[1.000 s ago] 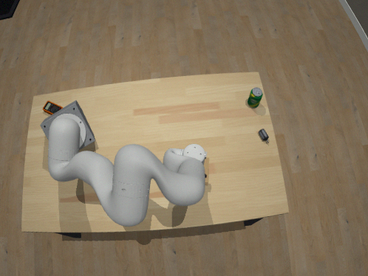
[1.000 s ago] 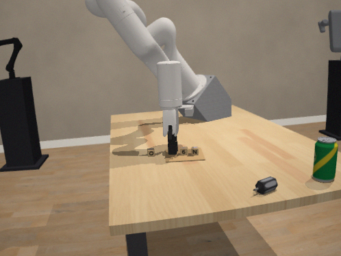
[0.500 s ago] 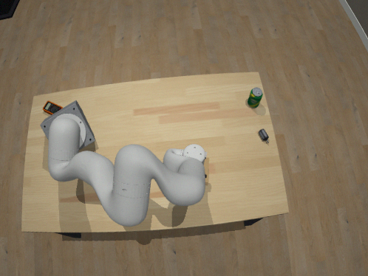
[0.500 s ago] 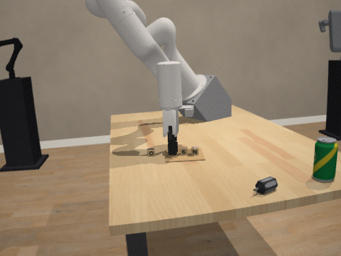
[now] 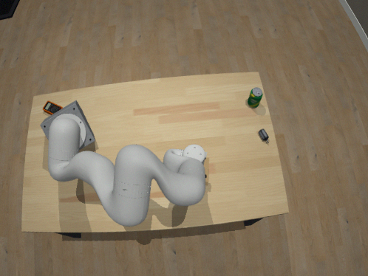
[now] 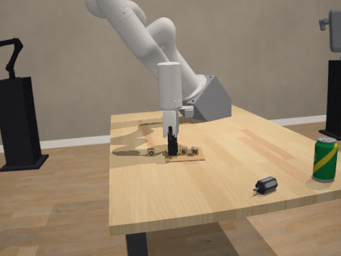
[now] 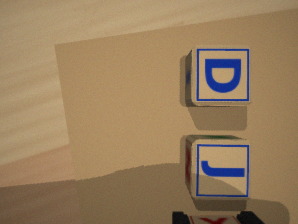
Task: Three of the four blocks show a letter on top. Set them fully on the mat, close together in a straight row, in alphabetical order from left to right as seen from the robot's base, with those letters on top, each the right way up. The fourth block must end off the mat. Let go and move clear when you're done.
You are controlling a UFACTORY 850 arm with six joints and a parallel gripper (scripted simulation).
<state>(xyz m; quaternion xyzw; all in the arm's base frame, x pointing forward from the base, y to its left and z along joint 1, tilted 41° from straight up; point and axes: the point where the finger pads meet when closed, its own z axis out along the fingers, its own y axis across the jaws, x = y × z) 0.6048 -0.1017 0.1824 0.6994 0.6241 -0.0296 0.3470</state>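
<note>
My hand is 10 mm short of the tan mat, 40 mm to the right of it and 20 mm above it. Round my hand: green can 350 mm ahead, 400 mm to the left, 40 mm above; orange meter 790 mm behind, 420 mm to the left, 10 mm below.
</note>
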